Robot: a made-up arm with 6 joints. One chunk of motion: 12 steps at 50 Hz.
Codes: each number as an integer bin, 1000 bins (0 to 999) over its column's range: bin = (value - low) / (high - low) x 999, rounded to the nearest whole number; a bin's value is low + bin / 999 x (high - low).
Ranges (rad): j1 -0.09..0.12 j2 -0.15..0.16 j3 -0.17..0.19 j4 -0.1..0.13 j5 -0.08..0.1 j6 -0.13..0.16
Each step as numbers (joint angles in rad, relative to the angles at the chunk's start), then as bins.
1 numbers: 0.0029 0.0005 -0.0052 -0.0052 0.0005 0.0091
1 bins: 442 485 457 412 447 479
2 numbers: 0.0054 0.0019 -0.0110 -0.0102 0.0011 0.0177
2 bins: 454 490 441 390 450 509
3 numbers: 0.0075 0.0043 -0.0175 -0.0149 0.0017 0.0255
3 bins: 464 497 423 370 453 536
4 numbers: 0.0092 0.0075 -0.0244 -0.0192 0.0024 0.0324
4 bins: 472 508 404 351 457 559
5 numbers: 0.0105 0.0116 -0.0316 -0.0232 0.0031 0.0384
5 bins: 478 521 384 334 461 580
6 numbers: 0.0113 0.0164 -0.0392 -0.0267 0.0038 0.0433
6 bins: 482 536 363 318 465 597
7 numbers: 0.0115 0.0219 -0.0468 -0.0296 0.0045 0.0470
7 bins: 483 554 342 306 469 610
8 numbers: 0.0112 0.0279 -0.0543 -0.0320 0.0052 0.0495
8 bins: 481 573 321 295 473 618
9 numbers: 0.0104 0.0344 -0.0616 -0.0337 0.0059 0.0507
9 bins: 478 594 301 288 477 622
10 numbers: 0.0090 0.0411 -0.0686 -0.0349 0.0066 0.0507
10 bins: 471 616 281 283 481 622
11 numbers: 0.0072 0.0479 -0.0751 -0.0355 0.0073 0.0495
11 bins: 462 638 263 280 485 618
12 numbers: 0.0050 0.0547 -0.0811 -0.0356 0.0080 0.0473
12 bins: 452 660 247 280 488 611
